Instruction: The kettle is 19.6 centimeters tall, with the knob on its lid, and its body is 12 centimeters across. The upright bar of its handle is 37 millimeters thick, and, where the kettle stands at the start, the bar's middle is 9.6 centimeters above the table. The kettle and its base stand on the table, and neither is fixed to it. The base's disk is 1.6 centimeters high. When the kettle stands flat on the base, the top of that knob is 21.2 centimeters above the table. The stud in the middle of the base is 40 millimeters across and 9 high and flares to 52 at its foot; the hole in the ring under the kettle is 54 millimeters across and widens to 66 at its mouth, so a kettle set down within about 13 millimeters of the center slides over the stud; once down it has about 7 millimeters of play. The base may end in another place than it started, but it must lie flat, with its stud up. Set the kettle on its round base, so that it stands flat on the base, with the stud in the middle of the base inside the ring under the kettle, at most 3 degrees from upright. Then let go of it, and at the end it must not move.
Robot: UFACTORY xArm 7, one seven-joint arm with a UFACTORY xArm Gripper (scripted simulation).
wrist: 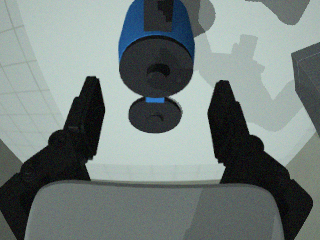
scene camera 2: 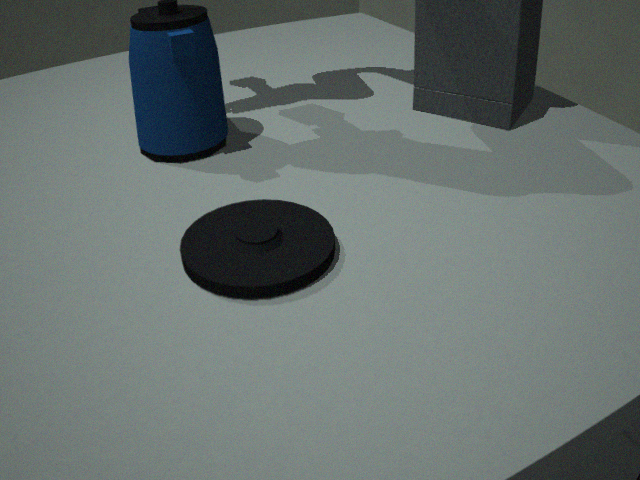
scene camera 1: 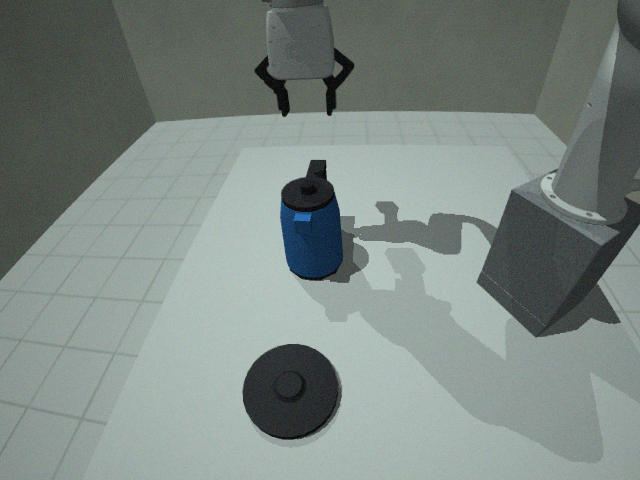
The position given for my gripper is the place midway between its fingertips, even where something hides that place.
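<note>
Scene camera 1 shows me my gripper [scene camera 1: 307, 113]. A blue kettle is visible in scene camera 1 [scene camera 1: 313, 242] as well, and so is a round black base, which I find in scene camera 1 [scene camera 1: 290, 391]. Scene camera 2 gives me the blue kettle [scene camera 2: 180, 114] and the round black base [scene camera 2: 286, 246]. My gripper appears again in the wrist view [wrist: 157, 93], and the round black base is there too, in the wrist view [wrist: 164, 117].
</note>
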